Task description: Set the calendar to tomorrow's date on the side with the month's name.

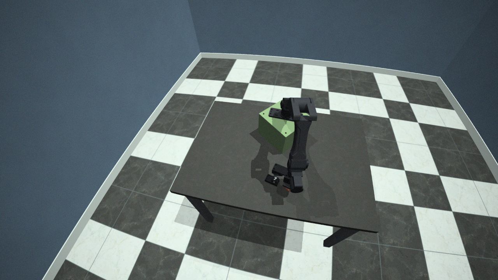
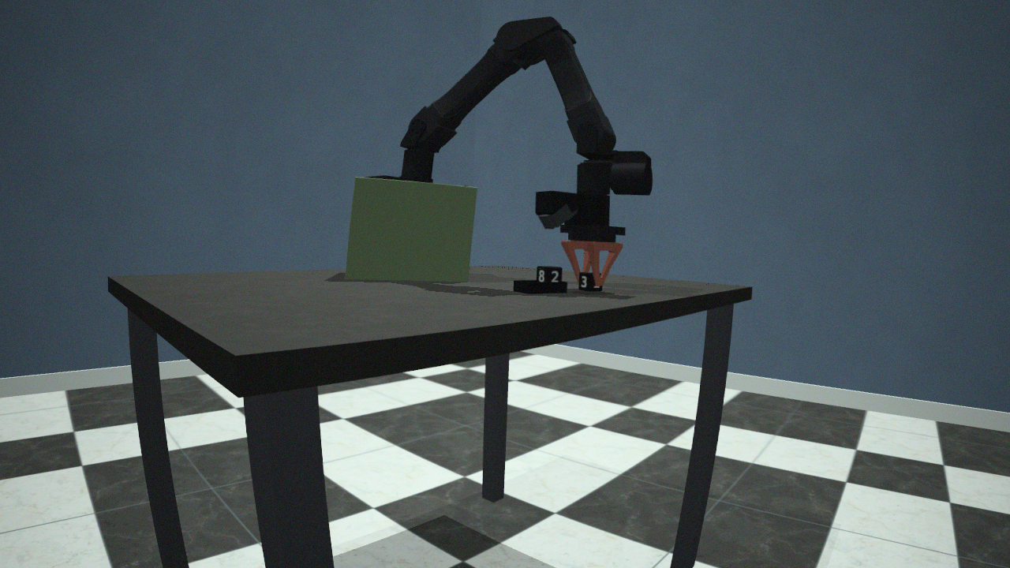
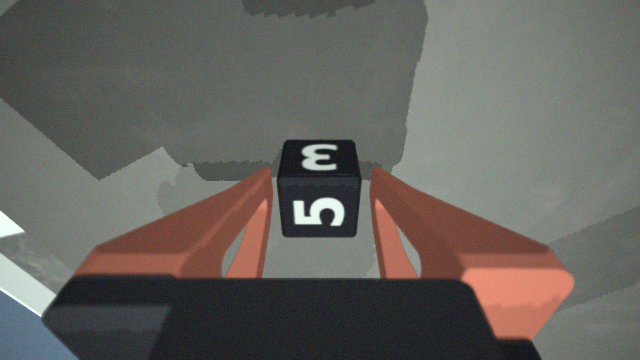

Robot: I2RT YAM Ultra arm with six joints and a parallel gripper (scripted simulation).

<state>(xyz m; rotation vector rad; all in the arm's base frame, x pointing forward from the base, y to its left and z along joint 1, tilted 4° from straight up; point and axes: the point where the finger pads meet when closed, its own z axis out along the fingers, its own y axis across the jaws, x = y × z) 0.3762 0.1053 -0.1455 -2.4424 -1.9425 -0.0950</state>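
My hand is right at the calendar cube. Round my hand: black tray (2 cm behind, 10 cm to the right, 1 cm below).
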